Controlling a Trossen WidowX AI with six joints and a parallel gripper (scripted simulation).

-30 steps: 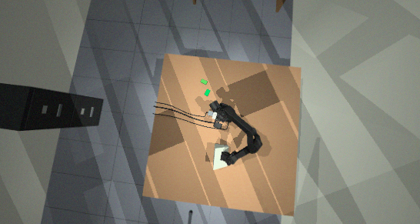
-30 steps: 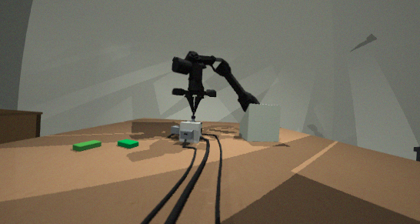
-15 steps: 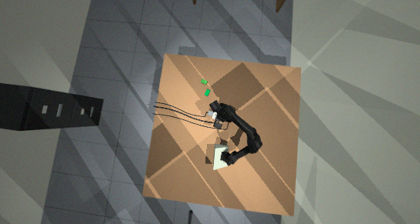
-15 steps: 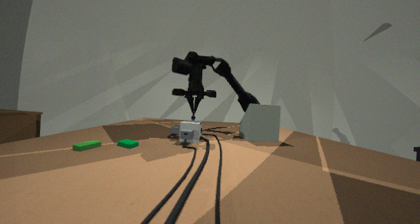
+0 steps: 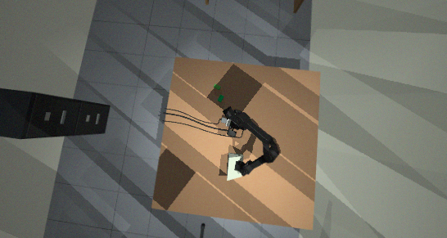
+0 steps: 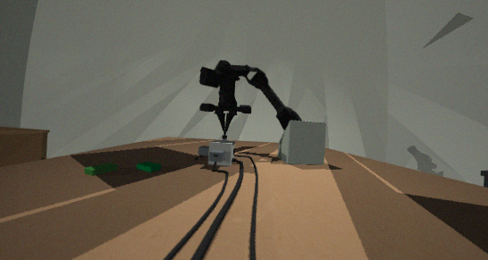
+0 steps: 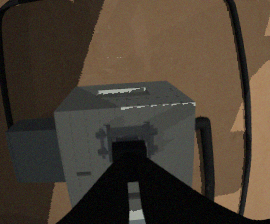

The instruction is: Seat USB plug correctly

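My gripper tip is 2 cm above the USB plug.
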